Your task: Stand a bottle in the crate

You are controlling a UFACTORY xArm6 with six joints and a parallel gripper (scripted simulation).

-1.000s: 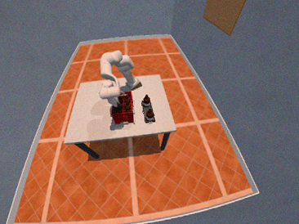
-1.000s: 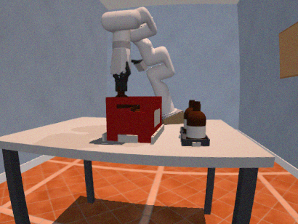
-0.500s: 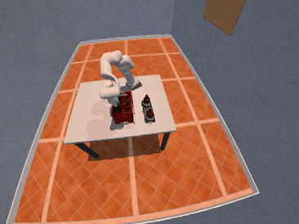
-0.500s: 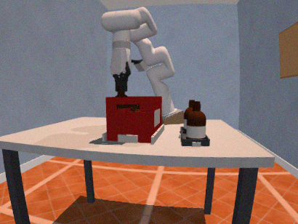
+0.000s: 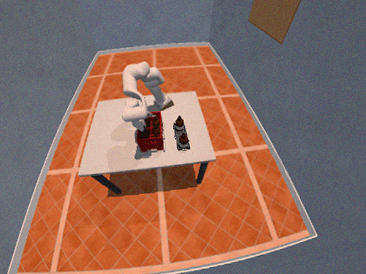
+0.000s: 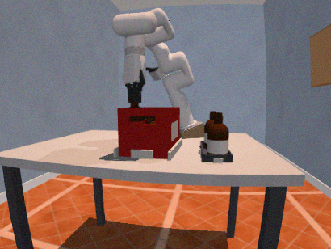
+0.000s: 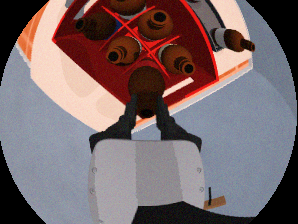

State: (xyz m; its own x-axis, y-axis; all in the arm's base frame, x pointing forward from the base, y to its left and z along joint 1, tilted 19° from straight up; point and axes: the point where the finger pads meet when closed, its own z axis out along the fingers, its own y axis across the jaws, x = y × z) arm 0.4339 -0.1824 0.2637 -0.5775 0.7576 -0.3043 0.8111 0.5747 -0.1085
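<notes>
Right now the brown bottle is 70 mm below my hand. From my hand the other things lie so: red crate: 130 mm below, 70 mm behind, 60 mm to the left; then tray: 300 mm to the left, 200 mm below.
</notes>
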